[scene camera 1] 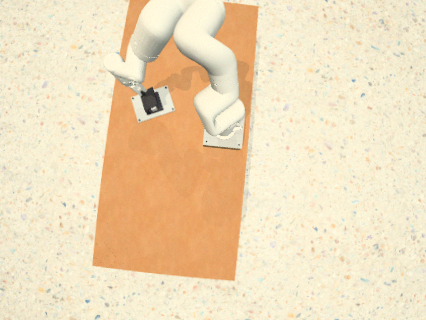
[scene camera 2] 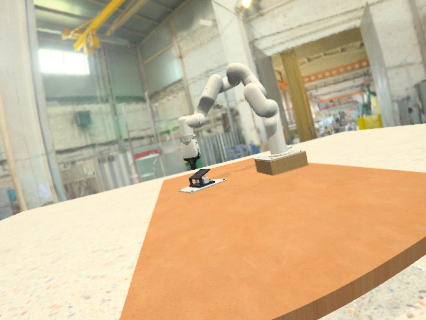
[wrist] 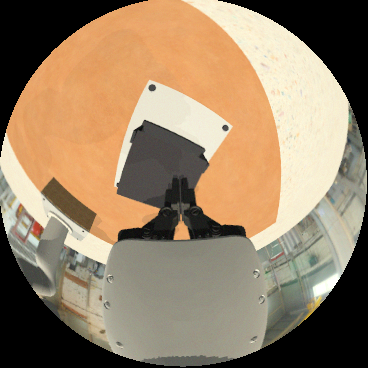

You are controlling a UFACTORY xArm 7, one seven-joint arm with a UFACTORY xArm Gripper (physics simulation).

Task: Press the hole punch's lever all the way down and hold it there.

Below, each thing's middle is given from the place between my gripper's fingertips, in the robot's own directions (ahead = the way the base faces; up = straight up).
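Scene:
The hole punch lever [wrist: 151,163] is 3 cm below my hand, 2 cm to the left of it and 2 cm behind it. Going by their middles, the hole punch lever is the nearest to my hand of the things named here. There is also the white base plate [wrist: 160,104], and it is 10 cm below my hand, 2 cm to the left of it and 2 cm behind it.

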